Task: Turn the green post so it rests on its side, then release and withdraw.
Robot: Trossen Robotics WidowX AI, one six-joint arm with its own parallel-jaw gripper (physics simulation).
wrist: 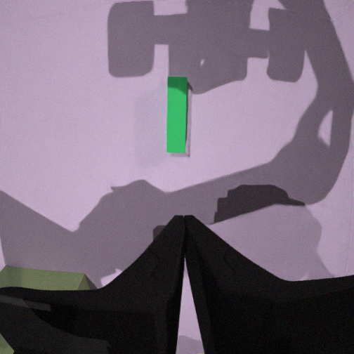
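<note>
The green post (176,115) lies on its side on the pale table surface, in the upper middle of the wrist view. Its long side runs up and down in the view, and its top end is in shadow. My gripper (183,223) is shut, with its fingertips together and nothing between them. The tips are below the post in the view and apart from it, with a stretch of table showing between them.
An olive-green block-like object (45,278) shows at the lower left, partly hidden behind the left finger. Dark shadows of the arm and gripper fall across the pale table (65,140) at the top, the right and the middle.
</note>
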